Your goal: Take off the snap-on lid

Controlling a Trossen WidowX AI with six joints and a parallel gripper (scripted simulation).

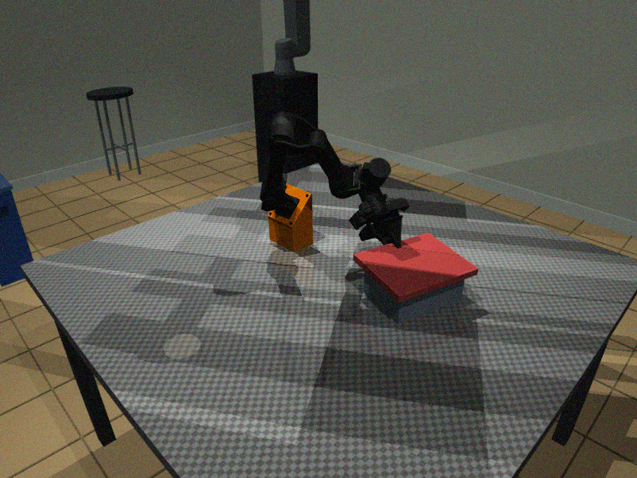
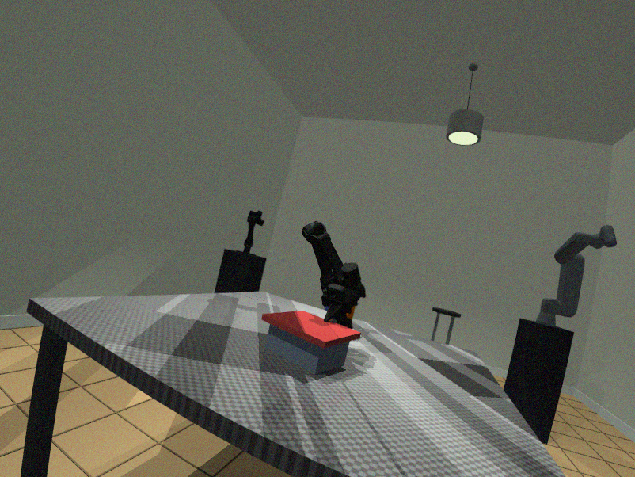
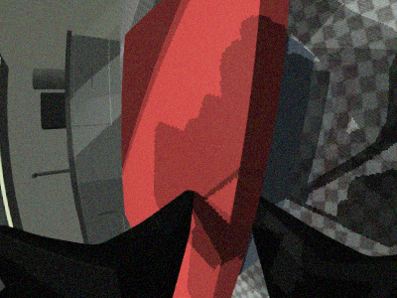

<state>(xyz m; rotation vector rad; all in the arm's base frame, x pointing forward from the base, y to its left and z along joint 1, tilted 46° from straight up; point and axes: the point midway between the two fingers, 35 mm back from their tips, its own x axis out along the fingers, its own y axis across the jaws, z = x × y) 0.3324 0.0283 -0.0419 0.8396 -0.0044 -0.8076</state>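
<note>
Right now the red lid is 70 mm ahead of my gripper tip and 20 mm to the right of it. Round my gripper tip: blue-grey storage box 70 mm ahead, 20 mm to the right, 50 mm below.
</note>
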